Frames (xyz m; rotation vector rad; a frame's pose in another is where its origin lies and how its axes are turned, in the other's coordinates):
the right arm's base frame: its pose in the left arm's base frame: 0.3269 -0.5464 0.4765 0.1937 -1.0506 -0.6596
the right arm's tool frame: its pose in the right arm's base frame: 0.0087 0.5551 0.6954 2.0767 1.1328 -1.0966
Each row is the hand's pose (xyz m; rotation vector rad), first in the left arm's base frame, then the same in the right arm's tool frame.
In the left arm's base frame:
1: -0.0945 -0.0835 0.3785 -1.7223 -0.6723 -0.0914
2: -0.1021 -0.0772 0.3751 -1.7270 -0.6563 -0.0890
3: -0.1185 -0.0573 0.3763 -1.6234 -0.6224 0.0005
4: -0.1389 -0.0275 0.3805 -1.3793 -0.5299 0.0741
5: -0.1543 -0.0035 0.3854 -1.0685 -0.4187 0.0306
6: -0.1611 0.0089 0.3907 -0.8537 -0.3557 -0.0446
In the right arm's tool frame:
1: -0.0666 -0.2356 0.6659 1.7546 0.2439 -0.6131
2: -0.0741 -0.2429 0.6660 1.7556 0.2378 -0.5976
3: -0.0901 -0.2605 0.6560 1.8697 0.1491 -0.6059
4: -0.1098 -0.2858 0.6389 2.1346 0.0606 -0.5761
5: -0.1247 -0.3054 0.6237 2.4702 0.0931 -0.4944
6: -0.1312 -0.3144 0.6134 2.6953 0.1825 -0.4284

